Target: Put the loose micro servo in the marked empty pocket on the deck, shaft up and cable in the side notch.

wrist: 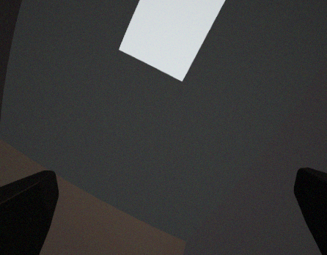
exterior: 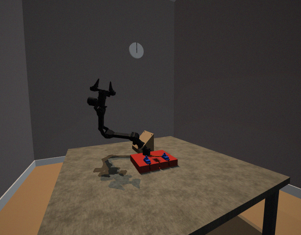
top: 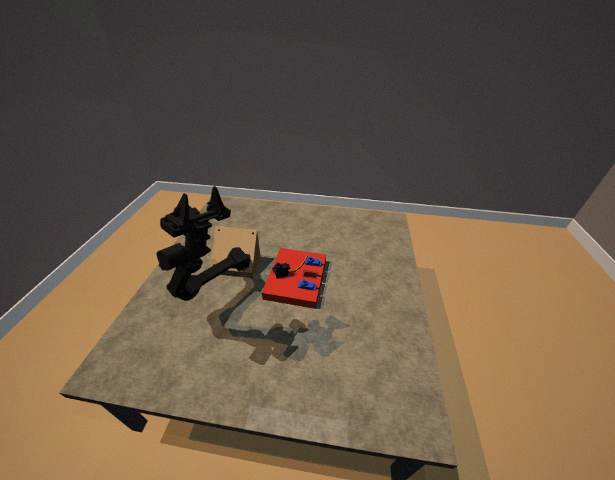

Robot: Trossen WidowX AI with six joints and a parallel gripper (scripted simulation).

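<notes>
Now: gripper tip 620 mm above the red deck, 310 mm to the right of it and 150 mm short of it.
</notes>
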